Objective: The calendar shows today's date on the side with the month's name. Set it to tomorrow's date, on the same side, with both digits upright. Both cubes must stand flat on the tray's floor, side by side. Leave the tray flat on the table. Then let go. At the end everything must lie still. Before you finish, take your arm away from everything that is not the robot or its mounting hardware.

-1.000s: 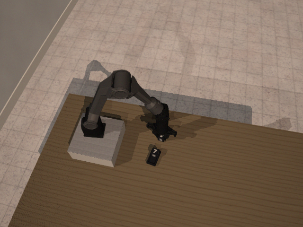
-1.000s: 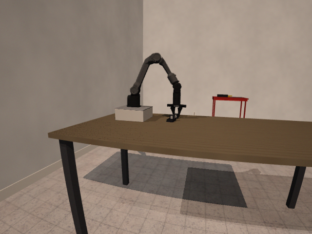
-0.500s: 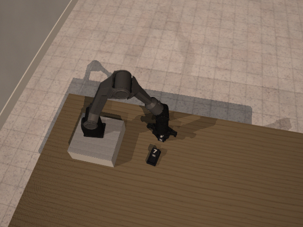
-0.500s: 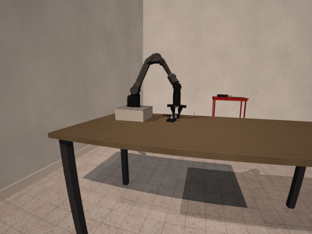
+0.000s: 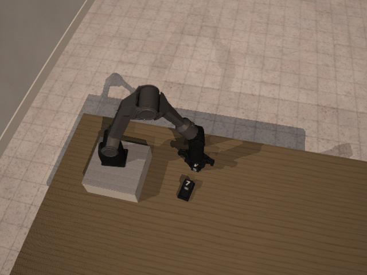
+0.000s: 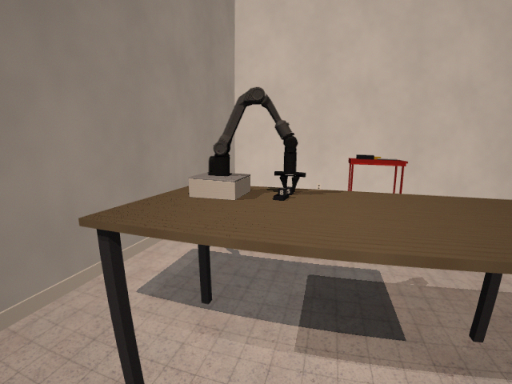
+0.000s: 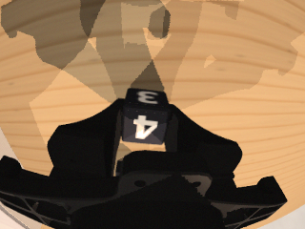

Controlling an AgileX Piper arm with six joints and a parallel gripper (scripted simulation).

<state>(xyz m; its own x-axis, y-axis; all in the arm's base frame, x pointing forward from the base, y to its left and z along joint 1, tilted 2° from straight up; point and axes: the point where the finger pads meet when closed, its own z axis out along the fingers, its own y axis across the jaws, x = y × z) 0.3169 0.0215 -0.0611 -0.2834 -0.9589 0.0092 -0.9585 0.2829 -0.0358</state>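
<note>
Now: hand 3 cm past the black number cube, 9 cm to the left of it and 1 cm below it. Round my hand: tray: 3 cm behind, 11 cm to the right, 1 cm below.
</note>
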